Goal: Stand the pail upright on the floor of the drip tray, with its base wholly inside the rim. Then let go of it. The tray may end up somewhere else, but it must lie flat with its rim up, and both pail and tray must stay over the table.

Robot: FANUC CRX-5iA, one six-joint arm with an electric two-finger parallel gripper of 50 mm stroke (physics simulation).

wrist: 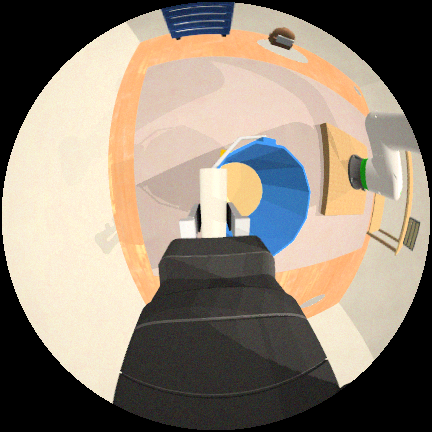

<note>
In view: the gripper [213, 211] and a white handle grip [212, 181].
</note>
